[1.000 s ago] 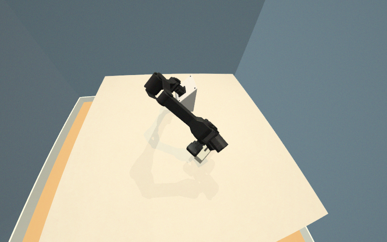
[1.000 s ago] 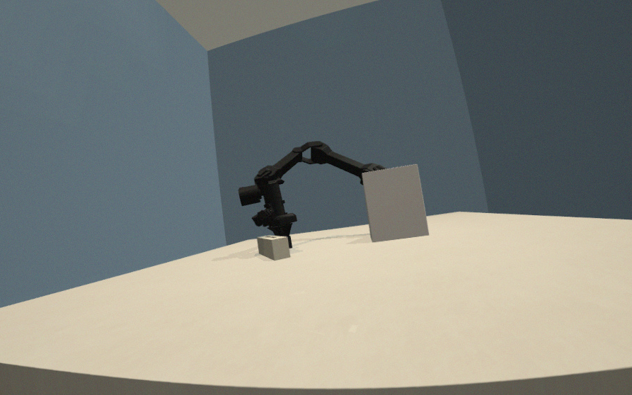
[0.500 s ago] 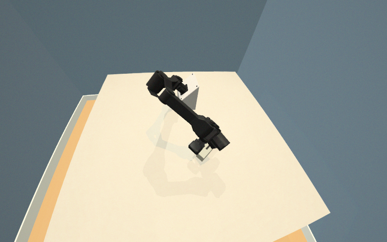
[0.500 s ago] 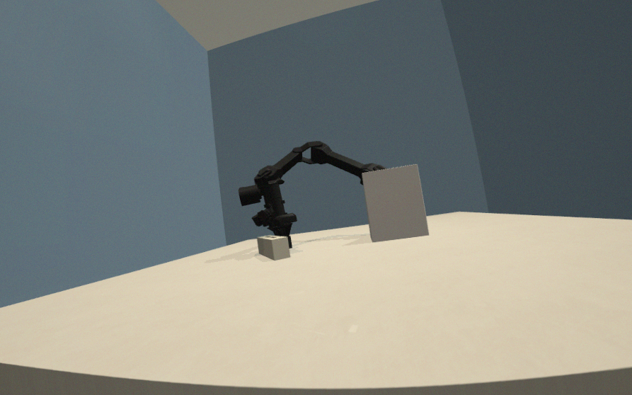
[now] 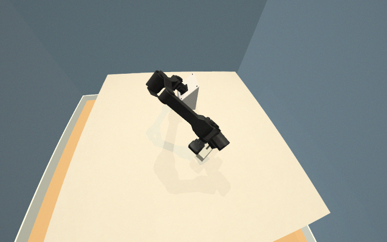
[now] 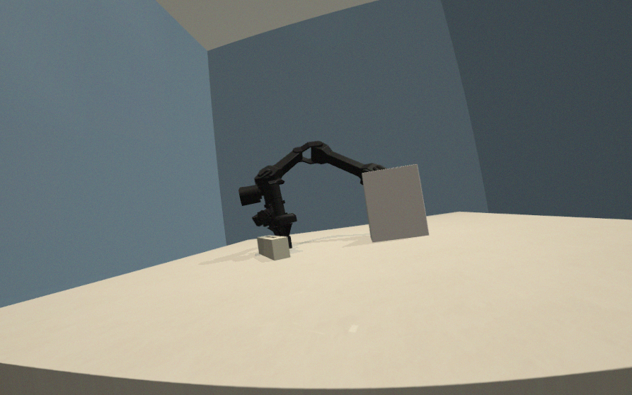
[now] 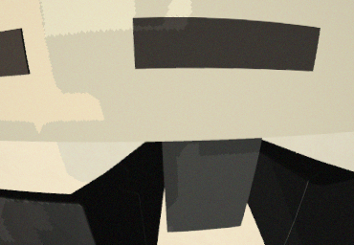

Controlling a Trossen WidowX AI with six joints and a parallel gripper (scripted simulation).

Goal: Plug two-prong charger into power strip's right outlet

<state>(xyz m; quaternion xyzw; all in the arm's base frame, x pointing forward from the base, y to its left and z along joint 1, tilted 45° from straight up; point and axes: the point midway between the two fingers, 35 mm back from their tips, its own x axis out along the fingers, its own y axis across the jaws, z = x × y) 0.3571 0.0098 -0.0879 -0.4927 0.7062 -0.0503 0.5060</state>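
Now: the black charger 1 cm to the left of my gripper tip, 1 cm ahead of it and 1 cm above it.
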